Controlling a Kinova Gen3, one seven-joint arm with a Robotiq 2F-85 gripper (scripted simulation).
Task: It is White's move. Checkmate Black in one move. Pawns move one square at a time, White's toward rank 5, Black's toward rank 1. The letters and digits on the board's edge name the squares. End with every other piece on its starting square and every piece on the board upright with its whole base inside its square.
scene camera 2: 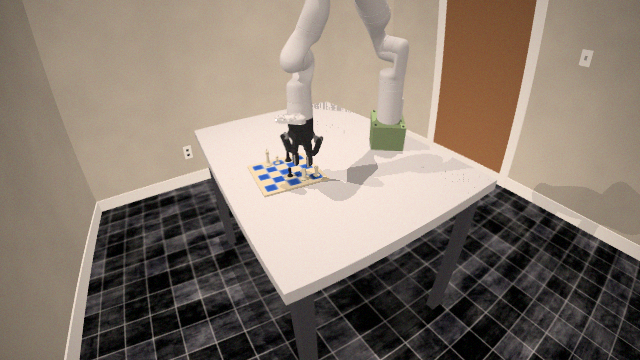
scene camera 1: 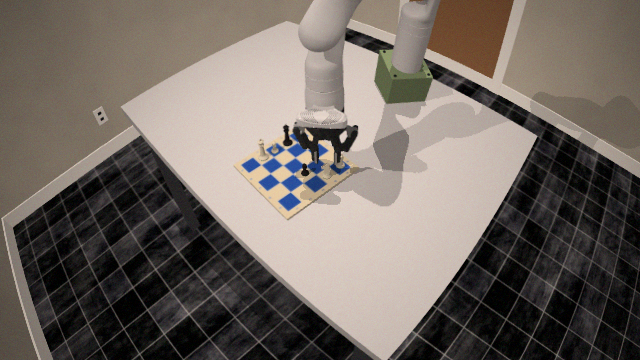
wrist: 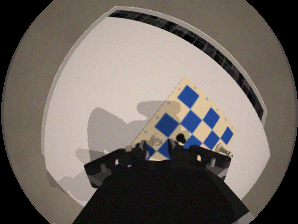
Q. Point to a chessboard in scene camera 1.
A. At 278,179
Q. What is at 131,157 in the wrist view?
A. My gripper.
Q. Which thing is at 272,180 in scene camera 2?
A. A chessboard.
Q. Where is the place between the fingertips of my gripper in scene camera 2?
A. At 302,165
